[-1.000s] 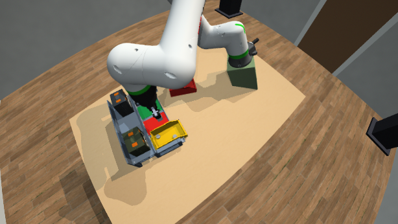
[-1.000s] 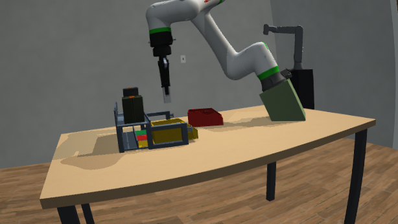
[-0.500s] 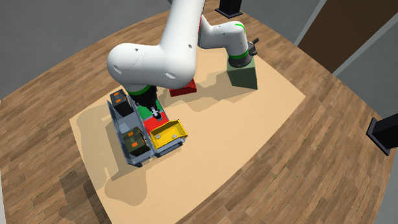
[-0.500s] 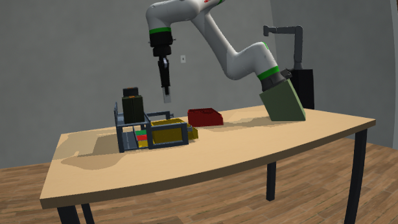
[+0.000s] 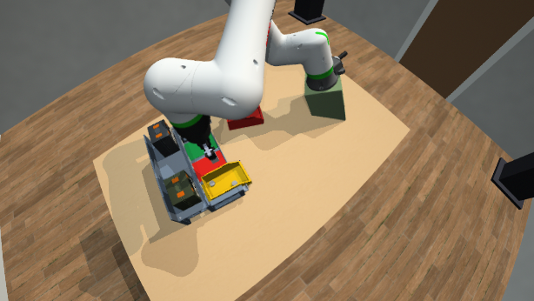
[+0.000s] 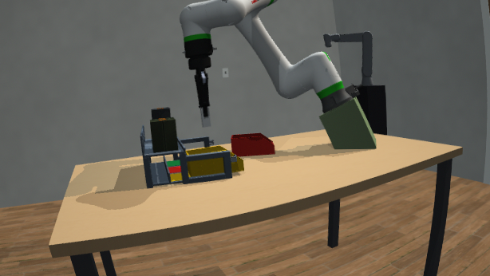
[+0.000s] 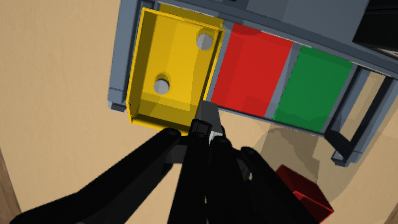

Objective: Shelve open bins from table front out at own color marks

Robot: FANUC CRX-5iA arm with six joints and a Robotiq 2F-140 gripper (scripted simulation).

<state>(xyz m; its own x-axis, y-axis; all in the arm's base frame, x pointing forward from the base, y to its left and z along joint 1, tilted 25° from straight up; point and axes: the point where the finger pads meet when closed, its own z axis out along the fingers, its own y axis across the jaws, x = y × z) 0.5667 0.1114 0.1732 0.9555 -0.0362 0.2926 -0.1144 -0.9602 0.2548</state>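
Now: the yellow bin 5 cm to the left of my hand and 14 cm below it. Round my hand: red bin 24 cm behind, 19 cm to the right, 15 cm below.
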